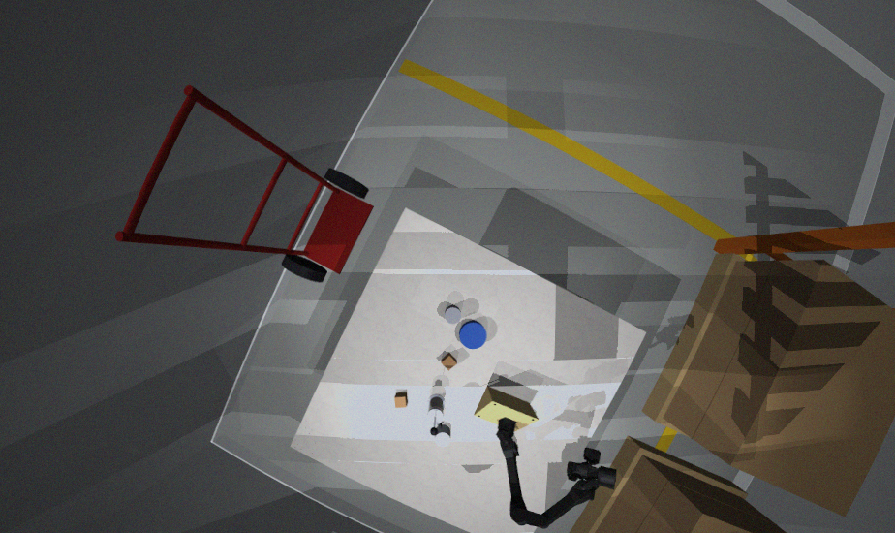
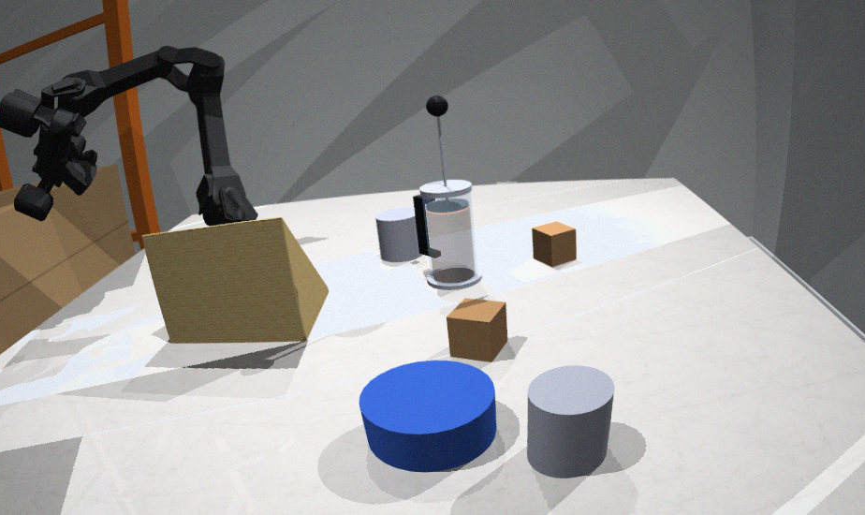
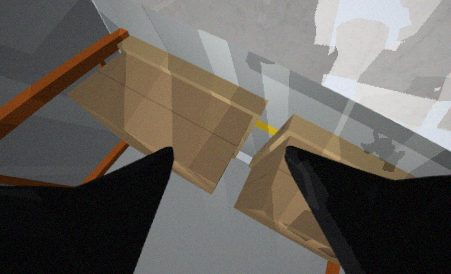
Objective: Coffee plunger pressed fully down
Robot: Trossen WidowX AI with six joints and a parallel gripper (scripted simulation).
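The glass coffee press lies 680 mm ahead of my gripper tip, 90 mm to the left of it and 90 mm below it. Also, from my gripper tip: blue disc (690 mm ahead, 290 mm to the right, 190 mm below).
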